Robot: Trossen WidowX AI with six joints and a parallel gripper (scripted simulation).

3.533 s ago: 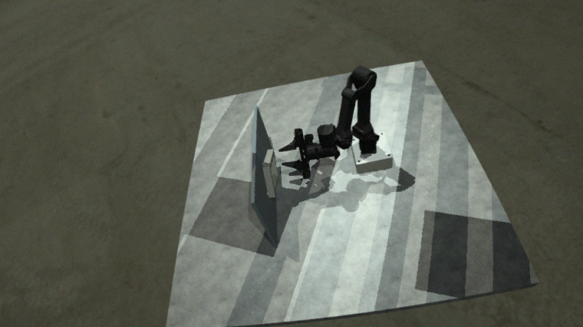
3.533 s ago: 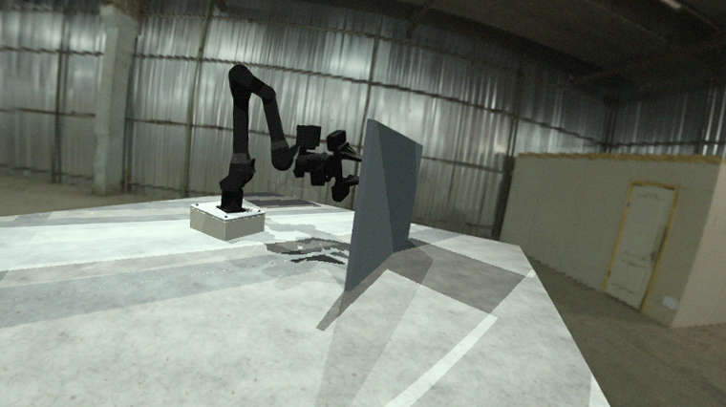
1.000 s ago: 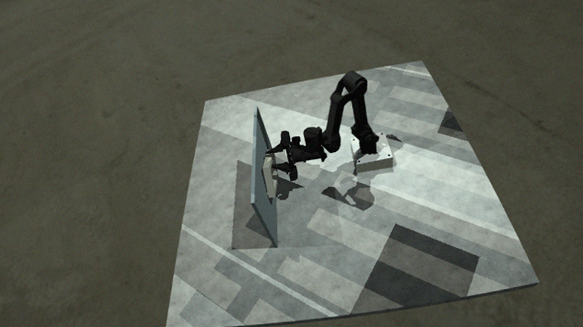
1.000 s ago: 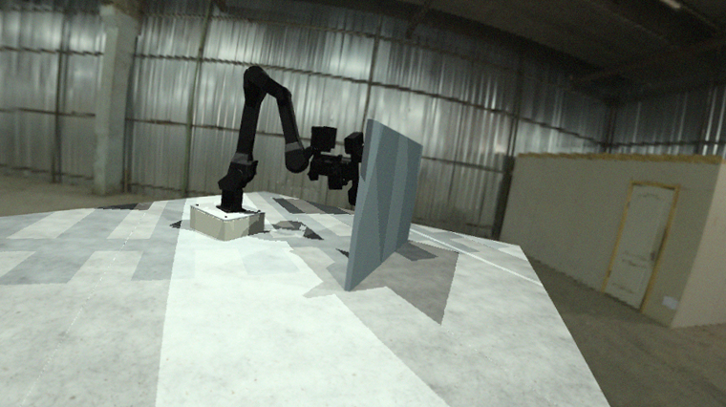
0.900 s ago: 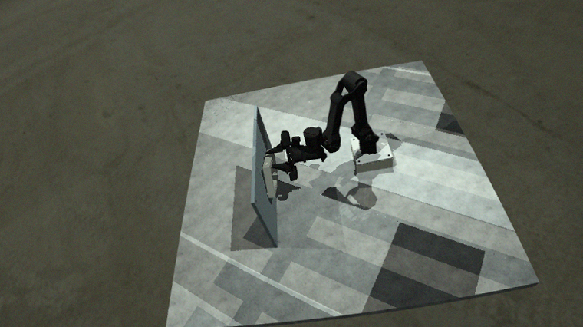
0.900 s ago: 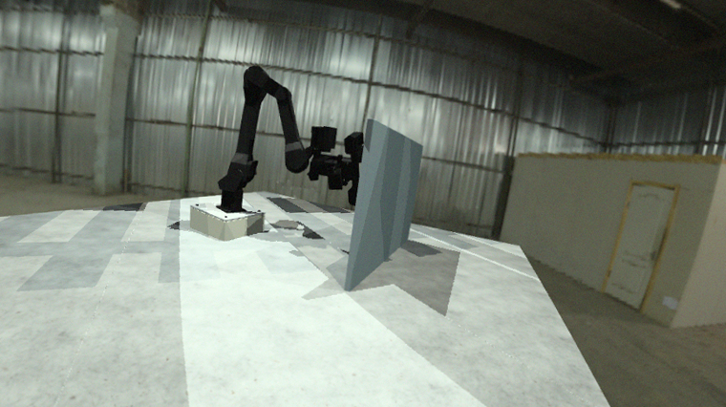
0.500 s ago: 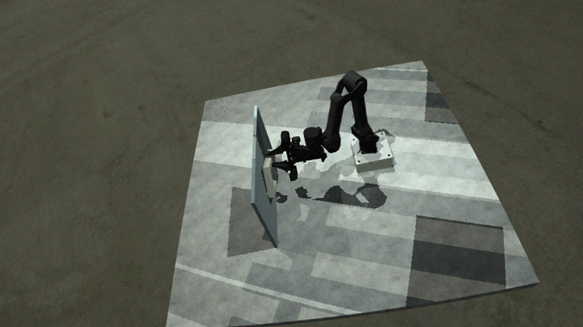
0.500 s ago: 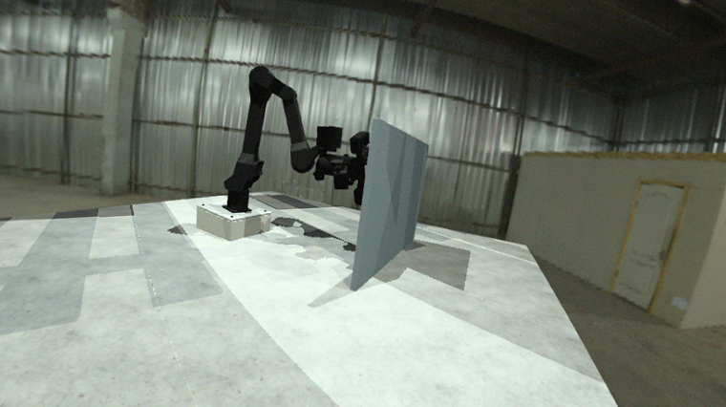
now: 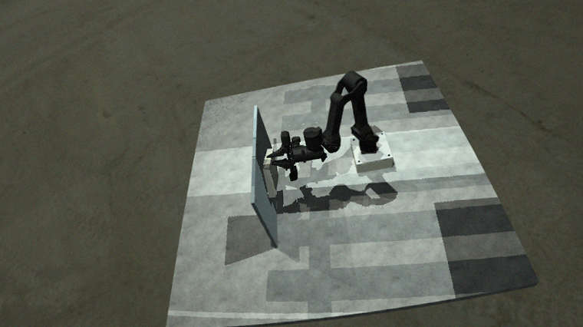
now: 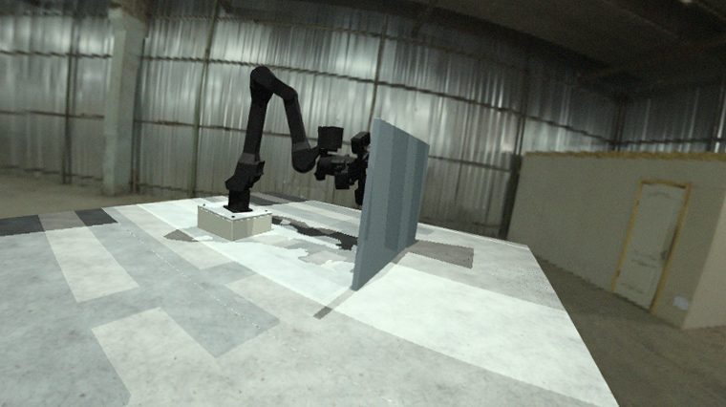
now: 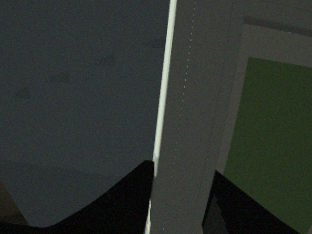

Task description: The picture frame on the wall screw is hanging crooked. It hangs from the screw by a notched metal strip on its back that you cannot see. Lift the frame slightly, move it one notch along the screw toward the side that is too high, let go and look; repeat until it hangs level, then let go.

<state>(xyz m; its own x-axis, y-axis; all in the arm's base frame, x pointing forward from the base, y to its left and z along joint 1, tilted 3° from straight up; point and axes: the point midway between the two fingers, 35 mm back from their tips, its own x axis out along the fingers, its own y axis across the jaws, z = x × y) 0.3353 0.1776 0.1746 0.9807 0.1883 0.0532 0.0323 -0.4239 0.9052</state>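
Now: the picture frame 20 mm to the left of my gripper tip and 50 mm below it. From my gripper tip the other things lie so: grey-blue wall panel 10 mm ahead, 30 mm to the left, 60 mm below.
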